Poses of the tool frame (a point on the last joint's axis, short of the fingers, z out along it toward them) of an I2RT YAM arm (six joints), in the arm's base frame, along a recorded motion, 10 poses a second.
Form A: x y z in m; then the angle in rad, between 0 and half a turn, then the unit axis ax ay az.
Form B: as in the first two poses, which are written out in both.
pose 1, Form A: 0.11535 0.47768 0.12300 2.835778 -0.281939 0.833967 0.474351
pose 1, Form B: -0.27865 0.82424 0.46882 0.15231 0.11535 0.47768 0.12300
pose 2, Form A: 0.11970 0.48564 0.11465 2.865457 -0.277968 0.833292 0.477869
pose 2, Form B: -0.27532 0.82536 0.47332 0.13763 0.11970 0.48564 0.11465
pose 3, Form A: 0.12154 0.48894 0.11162 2.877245 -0.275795 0.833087 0.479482
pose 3, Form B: -0.27339 0.82582 0.47530 0.13179 0.12154 0.48894 0.11162
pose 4, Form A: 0.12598 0.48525 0.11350 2.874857 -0.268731 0.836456 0.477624
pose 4, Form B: -0.26634 0.82903 0.47338 0.13297 0.12598 0.48525 0.11350
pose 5, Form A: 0.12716 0.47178 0.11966 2.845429 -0.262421 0.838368 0.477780
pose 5, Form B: -0.25955 0.82919 0.47255 0.14754 0.12716 0.47178 0.11966
